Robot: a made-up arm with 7 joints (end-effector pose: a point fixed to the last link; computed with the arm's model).
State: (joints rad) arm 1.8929 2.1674 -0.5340 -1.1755 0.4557 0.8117 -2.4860
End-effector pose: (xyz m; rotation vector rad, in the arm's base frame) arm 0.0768 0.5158 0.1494 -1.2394 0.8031 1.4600
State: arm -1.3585 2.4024 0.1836 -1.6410 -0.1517 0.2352 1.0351
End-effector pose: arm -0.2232 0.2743 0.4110 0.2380 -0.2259 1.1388
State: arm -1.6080 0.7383 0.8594 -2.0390 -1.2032 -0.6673 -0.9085
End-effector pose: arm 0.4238 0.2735 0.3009 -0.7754 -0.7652 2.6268
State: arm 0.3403 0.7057 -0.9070 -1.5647 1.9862 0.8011 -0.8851
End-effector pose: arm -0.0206 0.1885 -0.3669 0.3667 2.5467 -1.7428
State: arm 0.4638 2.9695 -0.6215 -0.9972 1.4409 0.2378 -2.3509
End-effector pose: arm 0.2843 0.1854 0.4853 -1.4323 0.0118 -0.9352
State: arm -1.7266 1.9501 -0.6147 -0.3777 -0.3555 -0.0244 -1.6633
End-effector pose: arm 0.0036 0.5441 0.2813 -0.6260 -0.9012 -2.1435
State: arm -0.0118 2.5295 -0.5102 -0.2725 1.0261 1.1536 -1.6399
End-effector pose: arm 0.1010 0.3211 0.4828 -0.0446 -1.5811 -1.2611
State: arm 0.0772 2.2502 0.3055 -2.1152 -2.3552 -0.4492 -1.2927
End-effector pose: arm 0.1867 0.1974 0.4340 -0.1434 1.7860 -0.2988
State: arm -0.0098 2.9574 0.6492 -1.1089 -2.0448 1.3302 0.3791
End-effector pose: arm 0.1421 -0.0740 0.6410 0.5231 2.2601 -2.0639
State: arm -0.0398 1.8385 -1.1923 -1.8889 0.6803 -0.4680 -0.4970
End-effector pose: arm 0.0625 0.4514 0.0281 1.6763 1.6493 0.1182
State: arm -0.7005 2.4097 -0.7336 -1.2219 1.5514 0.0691 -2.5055
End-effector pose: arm 0.0103 0.3972 0.3673 -1.5474 -0.4926 -2.0876
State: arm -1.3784 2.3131 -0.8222 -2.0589 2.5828 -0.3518 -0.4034
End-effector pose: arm -0.0457 0.2797 0.3207 0.1235 0.8693 -0.1629
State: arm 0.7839 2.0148 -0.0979 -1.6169 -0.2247 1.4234 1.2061
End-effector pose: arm 0.2057 0.4511 0.1437 0.1786 1.5345 2.1964
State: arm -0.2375 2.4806 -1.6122 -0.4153 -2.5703 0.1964 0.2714
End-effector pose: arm 0.0100 0.3789 0.4833 -1.1709 0.3983 0.4115
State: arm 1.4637 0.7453 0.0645 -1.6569 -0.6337 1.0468 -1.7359
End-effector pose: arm -0.4588 0.2465 -0.0489 -1.7720 -0.5156 0.0963
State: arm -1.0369 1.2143 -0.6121 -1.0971 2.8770 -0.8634 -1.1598
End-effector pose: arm 0.4597 0.2935 0.1573 -0.8637 1.0398 0.1923
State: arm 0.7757 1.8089 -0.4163 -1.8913 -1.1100 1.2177 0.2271
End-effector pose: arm 0.0773 0.4767 0.0282 2.0407 0.8721 2.1895
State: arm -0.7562 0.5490 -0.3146 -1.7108 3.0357 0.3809 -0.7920
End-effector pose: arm 0.4624 0.1435 -0.1006 0.0319 1.0139 -2.0852
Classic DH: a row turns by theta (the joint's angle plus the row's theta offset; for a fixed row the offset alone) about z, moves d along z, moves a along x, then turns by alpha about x. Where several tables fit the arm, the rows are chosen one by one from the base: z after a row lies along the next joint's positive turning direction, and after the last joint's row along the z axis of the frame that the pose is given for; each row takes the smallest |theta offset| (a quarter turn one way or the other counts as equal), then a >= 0, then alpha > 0; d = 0 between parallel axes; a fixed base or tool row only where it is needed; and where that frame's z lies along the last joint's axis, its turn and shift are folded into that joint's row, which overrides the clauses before.
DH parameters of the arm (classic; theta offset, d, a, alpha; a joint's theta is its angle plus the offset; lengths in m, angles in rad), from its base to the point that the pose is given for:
base (fixed): 0 0.0704 0.028 -1.2217
joint 1: 1.5708 -0.0481 0.0095 1.5708
joint 2: 1.2217 0.007 0.026 -1.5708
joint 3: -1.5708 -0.498 0.057 -1.5708
joint 4: 0 0.013 -0.009 1.5708
joint 5: 0 -0.127 -0.02 -1.5708
joint 6: 0 -0.017 -0.029 1.5708
joint 7: -0.49 0 0.034 3.1416
tool (fixed): 2.6516 -0.019 0 0

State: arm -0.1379 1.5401 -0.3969 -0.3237 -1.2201 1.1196 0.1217
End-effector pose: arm 0.1241 0.5788 0.0431 -0.4522 -0.5136 -2.0099
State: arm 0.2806 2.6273 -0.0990 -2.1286 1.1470 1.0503 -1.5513
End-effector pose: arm 0.2113 0.1998 0.3779 -2.1176 -0.5791 -0.7864
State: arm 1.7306 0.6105 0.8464 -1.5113 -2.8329 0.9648 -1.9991
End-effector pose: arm -0.4131 0.2118 0.1726 -0.4079 1.7439 0.4570
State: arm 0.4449 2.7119 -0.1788 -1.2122 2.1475 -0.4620 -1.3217
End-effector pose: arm 0.3458 0.2169 0.3627 1.3164 0.9487 1.7962
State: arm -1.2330 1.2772 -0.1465 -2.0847 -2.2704 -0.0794 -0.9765
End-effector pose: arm 0.2931 0.3142 0.2873 0.2504 1.0170 -2.0146
